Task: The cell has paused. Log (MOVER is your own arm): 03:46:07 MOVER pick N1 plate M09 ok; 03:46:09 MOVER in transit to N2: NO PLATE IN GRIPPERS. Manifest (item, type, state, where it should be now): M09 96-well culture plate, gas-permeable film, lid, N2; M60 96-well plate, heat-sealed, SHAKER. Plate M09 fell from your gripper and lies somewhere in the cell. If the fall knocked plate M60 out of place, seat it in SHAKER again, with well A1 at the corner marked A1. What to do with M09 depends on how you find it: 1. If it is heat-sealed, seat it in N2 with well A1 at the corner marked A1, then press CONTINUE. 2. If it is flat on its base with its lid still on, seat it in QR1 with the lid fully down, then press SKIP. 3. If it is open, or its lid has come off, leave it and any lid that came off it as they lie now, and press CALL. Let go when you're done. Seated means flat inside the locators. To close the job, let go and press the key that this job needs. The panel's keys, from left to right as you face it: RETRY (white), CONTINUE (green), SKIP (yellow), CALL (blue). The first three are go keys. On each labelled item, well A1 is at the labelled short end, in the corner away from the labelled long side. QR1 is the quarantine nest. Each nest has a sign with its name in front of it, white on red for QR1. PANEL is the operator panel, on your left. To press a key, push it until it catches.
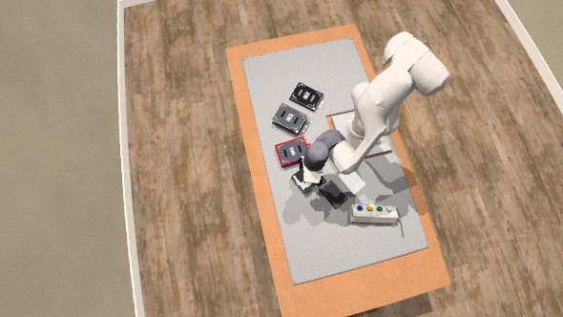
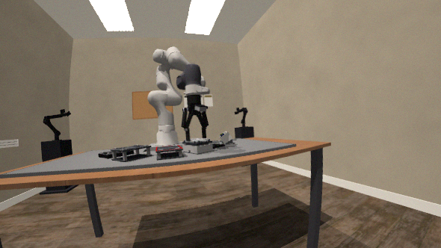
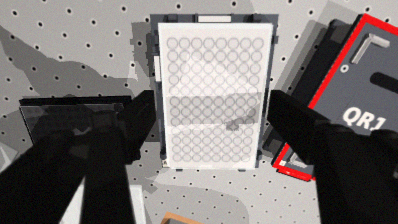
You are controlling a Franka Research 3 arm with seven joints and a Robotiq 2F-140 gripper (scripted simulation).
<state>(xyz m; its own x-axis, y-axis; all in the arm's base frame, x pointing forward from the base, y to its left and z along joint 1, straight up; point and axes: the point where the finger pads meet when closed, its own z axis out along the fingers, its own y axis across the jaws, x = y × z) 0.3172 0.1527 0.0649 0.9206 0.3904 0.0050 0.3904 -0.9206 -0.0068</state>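
Now: the white 96-well plate 2 cm below my hand. Round my hand: pale lid (23 cm behind, 8 cm below, 7 cm to the left); then dark plate (12 cm to the left, 11 cm behind, 8 cm below); then QR1 nest (15 cm to the right, 5 cm below, 4 cm ahead).
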